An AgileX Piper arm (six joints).
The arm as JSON. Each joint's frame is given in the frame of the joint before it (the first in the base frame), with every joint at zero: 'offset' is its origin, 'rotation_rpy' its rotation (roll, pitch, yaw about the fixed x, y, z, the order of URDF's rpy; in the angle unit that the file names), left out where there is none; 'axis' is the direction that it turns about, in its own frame. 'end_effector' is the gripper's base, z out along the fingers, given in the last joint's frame.
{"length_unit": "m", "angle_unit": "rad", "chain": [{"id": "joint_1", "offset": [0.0, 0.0, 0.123], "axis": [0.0, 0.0, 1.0]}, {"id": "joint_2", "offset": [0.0, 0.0, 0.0], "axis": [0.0, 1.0, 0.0]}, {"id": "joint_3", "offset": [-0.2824, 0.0, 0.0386], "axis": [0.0, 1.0, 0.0]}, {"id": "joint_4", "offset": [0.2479, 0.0, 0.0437], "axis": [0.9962, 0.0, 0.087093]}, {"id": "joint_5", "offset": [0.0, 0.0, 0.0], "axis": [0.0, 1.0, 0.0]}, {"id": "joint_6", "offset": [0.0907, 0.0, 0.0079], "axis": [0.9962, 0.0, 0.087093]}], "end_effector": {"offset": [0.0, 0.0, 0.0], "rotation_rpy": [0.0, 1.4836, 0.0]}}
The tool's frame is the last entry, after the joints.
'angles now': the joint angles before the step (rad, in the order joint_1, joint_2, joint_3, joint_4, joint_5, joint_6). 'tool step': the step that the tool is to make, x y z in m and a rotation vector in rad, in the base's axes. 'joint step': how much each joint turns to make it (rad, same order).
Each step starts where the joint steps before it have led.
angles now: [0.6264, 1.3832, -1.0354, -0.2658, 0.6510, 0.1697]
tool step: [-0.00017, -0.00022, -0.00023, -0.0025, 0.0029, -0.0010]
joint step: [0.0000, 0.0001, 0.0000, -0.0001, 0.0039, 0.0001]
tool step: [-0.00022, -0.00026, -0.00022, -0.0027, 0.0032, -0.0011]
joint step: [0.0000, -0.0001, 0.0000, 0.0000, 0.0044, 0.0000]
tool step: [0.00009, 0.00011, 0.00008, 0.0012, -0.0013, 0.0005]
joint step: [0.0000, 0.0000, 0.0000, 0.0002, -0.0019, -0.0001]
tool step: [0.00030, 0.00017, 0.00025, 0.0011, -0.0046, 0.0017]
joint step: [0.0000, 0.0001, 0.0000, -0.0022, -0.0046, 0.0000]
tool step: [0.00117, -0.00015, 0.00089, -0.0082, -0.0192, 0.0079]
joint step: [0.0000, 0.0000, 0.0000, -0.0193, -0.0111, 0.0000]
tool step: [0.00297, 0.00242, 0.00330, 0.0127, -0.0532, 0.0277]
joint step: [0.0000, -0.0001, 0.0001, -0.0193, -0.0546, -0.0098]
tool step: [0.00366, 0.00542, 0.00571, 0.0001, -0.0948, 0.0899]
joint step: [0.0000, 0.0000, -0.0001, 0.0000, -0.0952, -0.0895]
